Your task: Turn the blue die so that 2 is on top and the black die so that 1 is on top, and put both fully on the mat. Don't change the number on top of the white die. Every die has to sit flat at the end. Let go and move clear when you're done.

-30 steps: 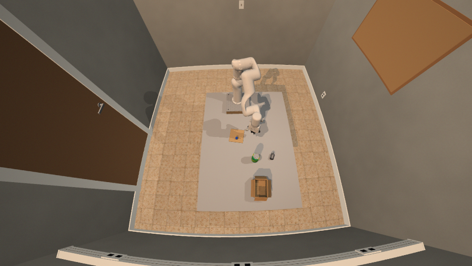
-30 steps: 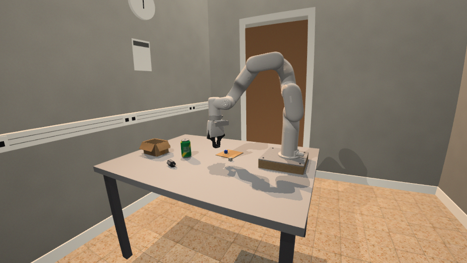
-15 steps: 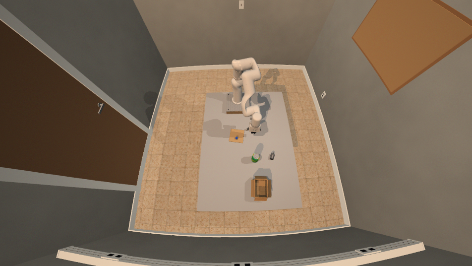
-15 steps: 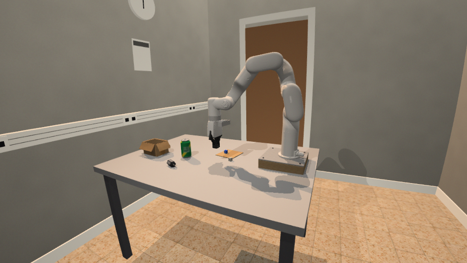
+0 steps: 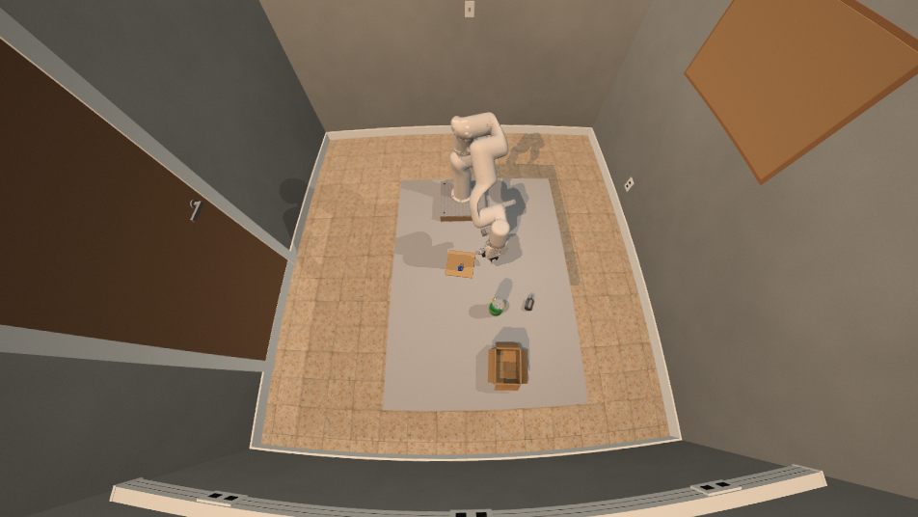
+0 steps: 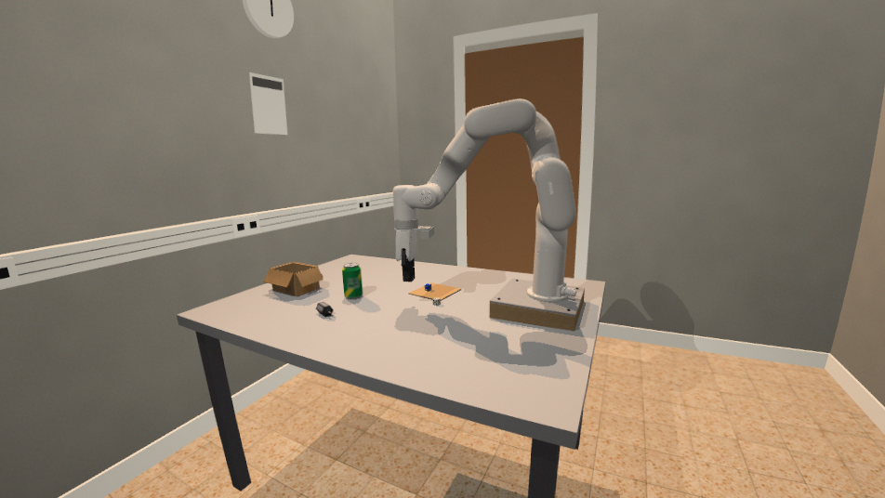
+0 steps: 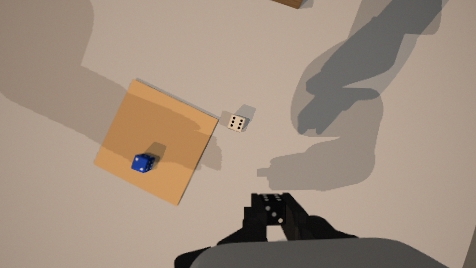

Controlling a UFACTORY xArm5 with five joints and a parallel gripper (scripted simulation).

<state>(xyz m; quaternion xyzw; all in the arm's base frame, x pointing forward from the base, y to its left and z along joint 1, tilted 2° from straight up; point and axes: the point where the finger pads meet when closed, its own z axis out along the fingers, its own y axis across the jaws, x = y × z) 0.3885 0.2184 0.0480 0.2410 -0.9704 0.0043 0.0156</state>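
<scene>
Right now the black die is 10 mm below my hand. Also, from my hand: white die: 60 mm behind, 70 mm to the right, 100 mm below; then mat: 20 mm ahead, 160 mm to the right, 110 mm below; then blue die: 50 mm ahead, 150 mm to the right, 100 mm below.
</scene>
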